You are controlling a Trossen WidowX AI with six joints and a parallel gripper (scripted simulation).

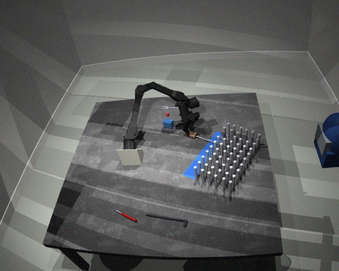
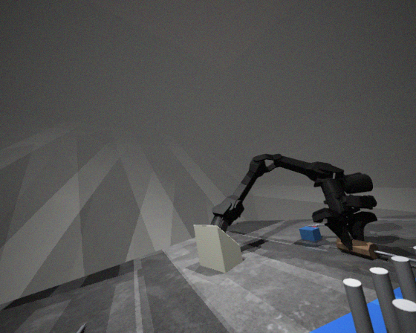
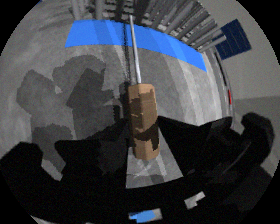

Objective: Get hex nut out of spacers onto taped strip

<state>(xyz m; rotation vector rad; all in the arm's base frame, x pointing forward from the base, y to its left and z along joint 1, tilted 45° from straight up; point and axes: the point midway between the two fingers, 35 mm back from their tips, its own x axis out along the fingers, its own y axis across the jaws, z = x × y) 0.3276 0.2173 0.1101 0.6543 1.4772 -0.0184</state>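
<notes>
Right now my gripper tip is 160 mm past the blue cube and 110 mm to the right of it. The rest, counted from my gripper tip: silver wrench 150 mm behind, 290 mm to the left, 10 mm below; then blue taped strip 120 mm ahead, 150 mm to the right, 20 mm below; then small red piece 190 mm behind, 210 mm to the left, 10 mm below.
</notes>
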